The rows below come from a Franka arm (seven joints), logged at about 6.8 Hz.
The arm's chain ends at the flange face. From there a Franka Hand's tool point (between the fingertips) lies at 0.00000 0.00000 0.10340 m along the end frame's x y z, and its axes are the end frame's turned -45 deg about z.
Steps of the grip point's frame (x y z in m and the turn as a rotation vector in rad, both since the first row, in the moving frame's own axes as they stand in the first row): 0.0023 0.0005 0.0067 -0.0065 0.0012 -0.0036; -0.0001 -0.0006 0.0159 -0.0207 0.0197 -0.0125; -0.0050 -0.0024 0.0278 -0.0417 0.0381 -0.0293; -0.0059 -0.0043 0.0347 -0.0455 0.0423 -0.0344; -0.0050 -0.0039 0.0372 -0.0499 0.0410 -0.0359; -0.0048 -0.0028 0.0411 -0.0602 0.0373 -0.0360; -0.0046 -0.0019 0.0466 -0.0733 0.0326 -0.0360
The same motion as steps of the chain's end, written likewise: 0.0014 -0.0017 0.0067 -0.0037 0.0054 -0.0036; -0.0034 -0.0004 0.0159 -0.0007 0.0286 -0.0125; -0.0111 0.0017 0.0280 -0.0025 0.0564 -0.0293; -0.0136 0.0010 0.0349 -0.0023 0.0621 -0.0344; -0.0129 0.0002 0.0374 -0.0063 0.0643 -0.0359; -0.0125 -0.0001 0.0414 -0.0162 0.0689 -0.0360; -0.0124 -0.0009 0.0469 -0.0288 0.0749 -0.0360
